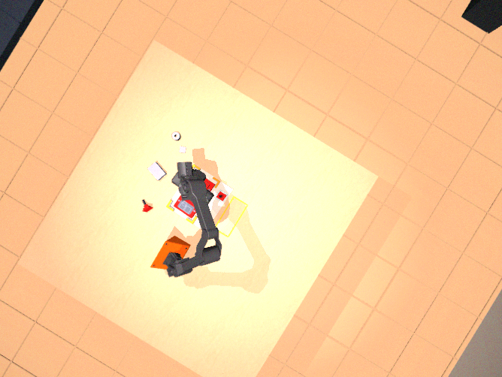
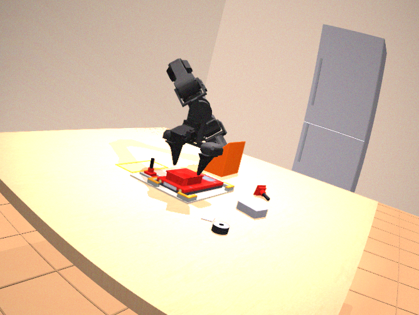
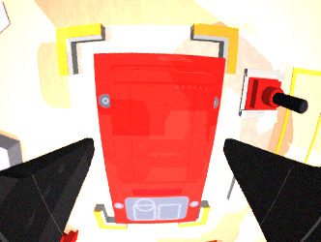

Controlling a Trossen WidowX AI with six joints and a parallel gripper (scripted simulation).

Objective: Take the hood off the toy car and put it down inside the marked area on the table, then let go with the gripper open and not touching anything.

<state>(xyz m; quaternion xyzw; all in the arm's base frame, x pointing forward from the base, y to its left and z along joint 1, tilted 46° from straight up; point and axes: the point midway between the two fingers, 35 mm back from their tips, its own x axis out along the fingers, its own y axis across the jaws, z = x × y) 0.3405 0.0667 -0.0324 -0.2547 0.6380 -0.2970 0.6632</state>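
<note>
Now: the red hood 2 cm below my gripper tip. Round my gripper tip: black wheel 16 cm ahead, 23 cm to the left, 5 cm below.
</note>
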